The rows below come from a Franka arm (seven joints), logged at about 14 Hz.
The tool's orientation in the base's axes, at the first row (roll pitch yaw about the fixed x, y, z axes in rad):
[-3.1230 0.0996 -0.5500]
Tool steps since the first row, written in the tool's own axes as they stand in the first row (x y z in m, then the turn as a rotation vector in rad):
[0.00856 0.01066 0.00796 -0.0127 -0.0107 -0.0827]
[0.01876 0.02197 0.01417 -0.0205 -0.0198 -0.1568]
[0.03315 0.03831 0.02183 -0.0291 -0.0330 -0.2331]
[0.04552 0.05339 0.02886 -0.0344 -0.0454 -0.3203]
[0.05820 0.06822 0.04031 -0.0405 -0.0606 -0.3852]
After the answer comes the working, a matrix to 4 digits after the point.
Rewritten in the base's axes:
[0.00108 -0.01299 -0.00897 0.0010 0.0101 0.0837]
[0.00333 -0.02750 -0.01637 0.0048 0.0169 0.1584]
[0.00640 -0.04838 -0.02572 0.0101 0.0274 0.2354]
[0.00846 -0.06717 -0.03423 0.0187 0.0348 0.3229]
[0.01059 -0.08562 -0.04715 0.0263 0.0465 0.3884]

The tool's axes in the first row as the columns of a matrix, in the base's axes (rounded; the answer above uses it unrounded):
[0.8483 -0.5242 -0.0750]
[-0.5201 -0.8514 0.0678]
[-0.0994 -0.0185 -0.9949]

